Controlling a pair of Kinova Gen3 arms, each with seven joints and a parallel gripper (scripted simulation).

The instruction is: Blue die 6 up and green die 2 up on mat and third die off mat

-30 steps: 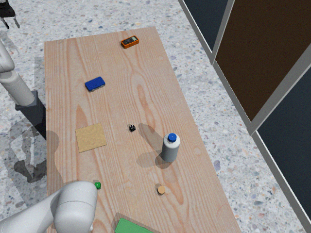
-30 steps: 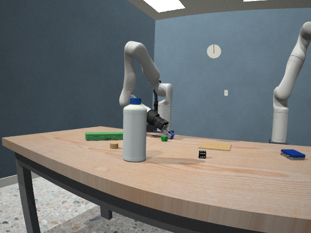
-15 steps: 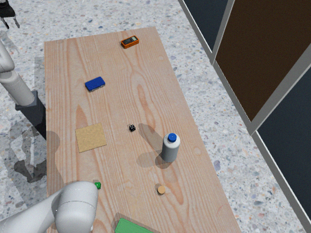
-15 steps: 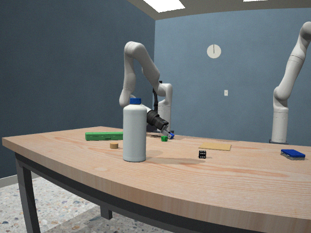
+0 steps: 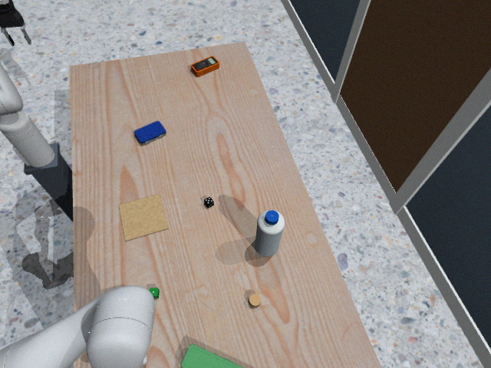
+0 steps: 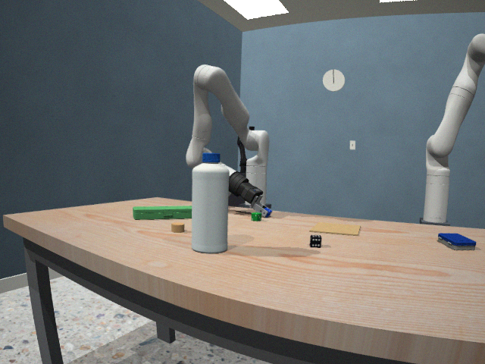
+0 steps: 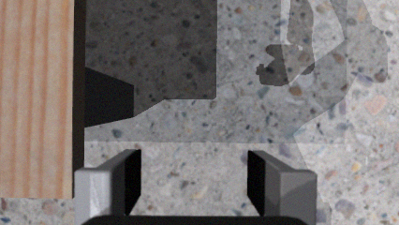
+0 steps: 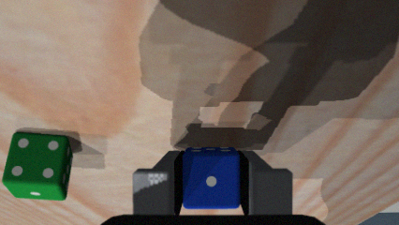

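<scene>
Right now my right hand is 80 mm short of the green die, 10 mm to the right of it and 10 mm above it. The rest, counted from my right hand: green case (240 mm ahead, 240 mm to the right, 10 mm below); blue die (10 mm to the left); tan mat (70 mm ahead, 280 mm to the left, 20 mm below).
</scene>
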